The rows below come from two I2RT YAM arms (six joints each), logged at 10 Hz.
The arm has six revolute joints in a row. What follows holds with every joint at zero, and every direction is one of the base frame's. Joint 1 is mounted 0.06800 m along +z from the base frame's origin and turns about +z. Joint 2 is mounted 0.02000 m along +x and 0.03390 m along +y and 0.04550 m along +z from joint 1 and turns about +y. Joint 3 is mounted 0.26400 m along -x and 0.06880 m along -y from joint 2 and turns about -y. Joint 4 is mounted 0.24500 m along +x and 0.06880 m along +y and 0.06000 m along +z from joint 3 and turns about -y. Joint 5 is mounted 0.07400 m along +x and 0.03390 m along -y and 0.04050 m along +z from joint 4 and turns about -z. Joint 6 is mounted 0.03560 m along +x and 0.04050 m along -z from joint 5 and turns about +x. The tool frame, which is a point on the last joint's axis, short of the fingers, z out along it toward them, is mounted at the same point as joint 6; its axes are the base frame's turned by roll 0.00, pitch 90.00 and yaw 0.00 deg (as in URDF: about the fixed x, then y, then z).
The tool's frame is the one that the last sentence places.
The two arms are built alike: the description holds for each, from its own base.
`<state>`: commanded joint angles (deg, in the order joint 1, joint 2, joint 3, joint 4, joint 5, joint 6); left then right.
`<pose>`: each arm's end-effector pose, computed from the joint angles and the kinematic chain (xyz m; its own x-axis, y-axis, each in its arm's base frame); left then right.
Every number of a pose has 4 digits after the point.
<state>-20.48 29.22 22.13 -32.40 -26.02 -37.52 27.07 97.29 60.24 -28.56 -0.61 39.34</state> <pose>0.1197 -0.0280 0.2043 -0.4708 -0.4084 -0.7820 -0.3650 0.8972 -0.2487 0.2941 0.1507 0.1758 -0.9182 0.2426 -0.3132 0.1591 0.9498 0.2693</pose>
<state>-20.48 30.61 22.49 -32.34 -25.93 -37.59 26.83 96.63 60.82 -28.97 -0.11 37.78</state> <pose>0.1220 -0.0290 0.2039 -0.4835 -0.4050 -0.7760 -0.3685 0.8983 -0.2393 0.2953 0.1494 0.1819 -0.9150 0.2237 -0.3357 0.1373 0.9551 0.2624</pose>
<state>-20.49 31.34 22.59 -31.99 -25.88 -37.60 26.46 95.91 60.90 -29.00 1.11 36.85</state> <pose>0.1236 -0.0296 0.2036 -0.4875 -0.4039 -0.7741 -0.3689 0.8988 -0.2366 0.2960 0.1466 0.1862 -0.9065 0.2186 -0.3611 0.1322 0.9595 0.2489</pose>
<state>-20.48 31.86 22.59 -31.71 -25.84 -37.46 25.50 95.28 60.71 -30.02 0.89 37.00</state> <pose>0.1247 -0.0300 0.2031 -0.4917 -0.4007 -0.7731 -0.3684 0.9002 -0.2323 0.2955 0.1403 0.1878 -0.9065 0.2343 -0.3511 0.1517 0.9571 0.2470</pose>
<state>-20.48 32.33 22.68 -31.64 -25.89 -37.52 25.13 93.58 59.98 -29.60 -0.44 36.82</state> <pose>0.1255 -0.0303 0.2028 -0.4948 -0.4001 -0.7714 -0.3706 0.9001 -0.2291 0.2925 0.1375 0.1936 -0.9033 0.2382 -0.3568 0.1418 0.9507 0.2757</pose>
